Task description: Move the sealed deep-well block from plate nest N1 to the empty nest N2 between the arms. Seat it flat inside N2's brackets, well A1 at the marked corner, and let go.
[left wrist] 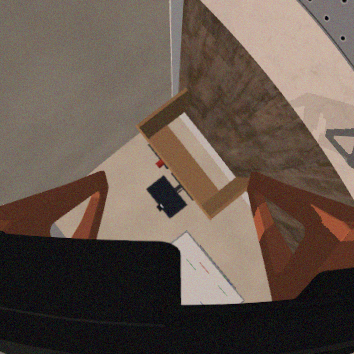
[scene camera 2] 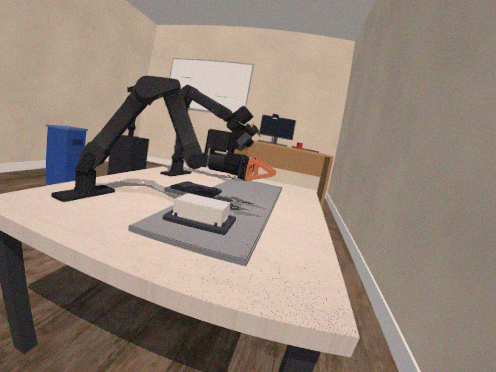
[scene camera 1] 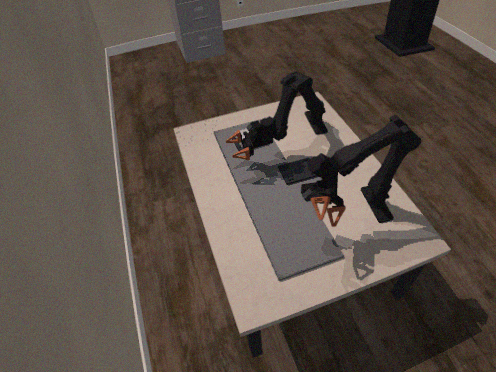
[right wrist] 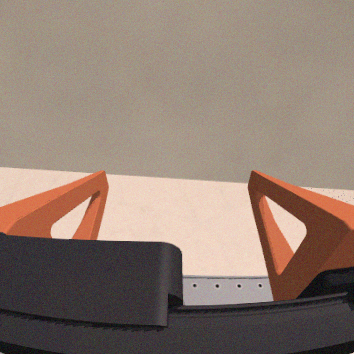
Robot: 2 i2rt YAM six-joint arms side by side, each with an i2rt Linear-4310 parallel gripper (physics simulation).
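Places are measured from the left arm's base along level axes (x ahead, y left, z up), in centimetres.
Pixels of known places: left gripper, fingertip midpoint: (left wrist: 177,178) (scene camera 1: 327,223); right gripper, fingertip midpoint: (scene camera 2: 274,173) (scene camera 1: 229,149) (right wrist: 177,178); left arm's base, link origin: (scene camera 2: 176,173) (scene camera 1: 376,203); right arm's base, link origin: (scene camera 2: 85,194) (scene camera 1: 315,122).
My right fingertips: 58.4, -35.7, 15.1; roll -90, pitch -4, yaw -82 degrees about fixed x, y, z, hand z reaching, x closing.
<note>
For each thing: its top centre in the pictures, then the offset to it from my right fingertips, as dx, dy, dz. Level surfaces: height alone.
- white sealed block, top centre: (scene camera 2: 203,200) -12.9, -18.3, -8.5
- dark plate nest N1, top centre: (scene camera 2: 201,212) -12.9, -18.3, -11.6
- dark nest N2, top centre: (scene camera 2: 197,186) (scene camera 1: 298,169) -30.4, +9.1, -12.0
- grey perforated board, surface height: dz -13.8
- pale table, surface height: dz -15.1
The white sealed block (scene camera 2: 201,208) sits flat in the dark plate nest N1 (scene camera 2: 196,223) at the near end of the grey board in scene camera 2. In scene camera 1 the right gripper and wrist mostly hide it. The dark nest N2 (scene camera 1: 295,172) (scene camera 2: 194,188) holds no block; the left arm covers part of it in scene camera 1. My right gripper (scene camera 1: 231,148) (scene camera 2: 275,172) (right wrist: 177,178) is open and empty, pointing roughly level above the board, past the block. My left gripper (scene camera 1: 327,221) (scene camera 2: 259,134) (left wrist: 177,178) is open and empty, raised beyond N2. The A1 marks are too small to see.
The grey perforated board (scene camera 1: 280,235) (scene camera 2: 250,240) (right wrist: 225,290) lies on the pale table (scene camera 1: 260,305) (scene camera 2: 300,280). The left forearm and wrist reach over the board beside N2. A wooden desk (scene camera 2: 295,159) (left wrist: 185,160), a blue bin (scene camera 2: 65,155) and walls stand away from the table.
</note>
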